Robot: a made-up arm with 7 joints. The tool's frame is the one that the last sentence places.
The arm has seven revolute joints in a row. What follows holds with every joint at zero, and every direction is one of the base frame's.
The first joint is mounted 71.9 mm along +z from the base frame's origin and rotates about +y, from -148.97 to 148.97 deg.
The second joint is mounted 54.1 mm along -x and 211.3 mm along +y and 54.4 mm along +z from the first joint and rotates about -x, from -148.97 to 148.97 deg.
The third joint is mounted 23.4 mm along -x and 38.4 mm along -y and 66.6 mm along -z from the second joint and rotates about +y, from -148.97 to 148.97 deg.
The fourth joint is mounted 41 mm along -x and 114.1 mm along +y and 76.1 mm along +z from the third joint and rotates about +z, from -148.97 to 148.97 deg.
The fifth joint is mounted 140.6 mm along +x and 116 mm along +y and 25.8 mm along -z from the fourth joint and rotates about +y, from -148.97 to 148.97 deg.
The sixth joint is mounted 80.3 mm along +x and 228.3 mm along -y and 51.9 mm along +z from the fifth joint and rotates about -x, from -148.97 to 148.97 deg.
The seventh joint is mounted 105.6 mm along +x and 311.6 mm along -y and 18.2 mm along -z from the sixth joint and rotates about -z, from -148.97 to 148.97 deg.
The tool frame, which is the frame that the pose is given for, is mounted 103.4 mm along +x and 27 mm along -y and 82.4 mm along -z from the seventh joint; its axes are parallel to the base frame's.
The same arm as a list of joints. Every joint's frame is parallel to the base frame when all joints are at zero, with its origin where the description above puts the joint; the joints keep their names.
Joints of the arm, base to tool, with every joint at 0 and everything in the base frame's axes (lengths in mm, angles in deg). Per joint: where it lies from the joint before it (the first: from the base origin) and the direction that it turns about. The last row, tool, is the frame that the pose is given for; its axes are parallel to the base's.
joint 1: xyz 0.0 0.0 71.9 axis +y
joint 2: xyz -54.1 211.3 54.4 axis -x
joint 3: xyz -23.4 -38.4 -66.6 axis +y
joint 4: xyz -41.0 114.1 76.1 axis +z
joint 5: xyz 140.6 116.0 -25.8 axis +y
joint 6: xyz 80.3 -228.3 51.9 axis -x
joint 7: xyz 105.6 -311.6 -18.2 axis -z
tool: xyz 103.4 -27.0 -82.4
Joint limits (deg, base to tool): -148.97..148.97 -148.97..148.97 -148.97..148.97 -148.97..148.97 -148.97..148.97 -148.97..148.97 -148.97..148.97

